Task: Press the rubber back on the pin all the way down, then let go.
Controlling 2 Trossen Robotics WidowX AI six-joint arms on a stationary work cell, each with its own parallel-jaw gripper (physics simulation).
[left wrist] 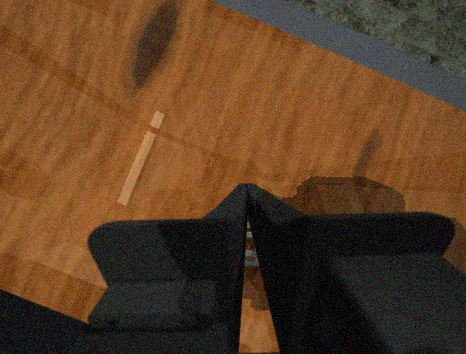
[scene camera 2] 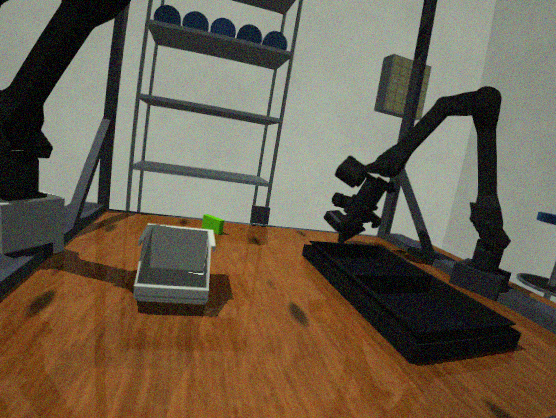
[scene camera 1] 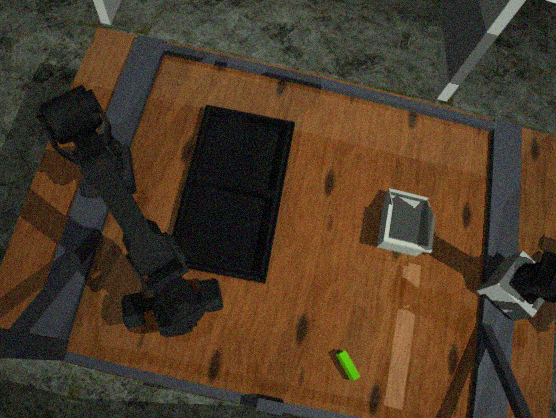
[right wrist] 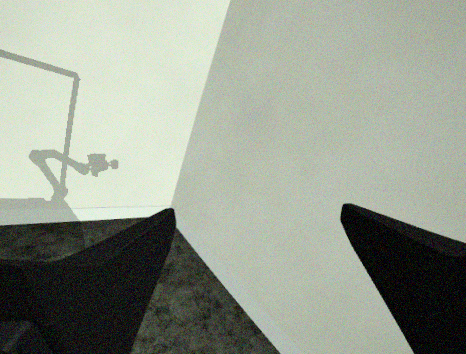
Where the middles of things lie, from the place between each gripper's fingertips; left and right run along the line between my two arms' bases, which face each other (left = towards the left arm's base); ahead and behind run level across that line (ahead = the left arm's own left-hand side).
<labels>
I see the black two-compartment tray [scene camera 1: 226,222] 310 mm ahead of my left hand, 30 mm to the right of it and 20 mm above it.
Now: right hand 5 cm past the black two-compartment tray, 95 cm to the right of it and 40 cm above it.
</labels>
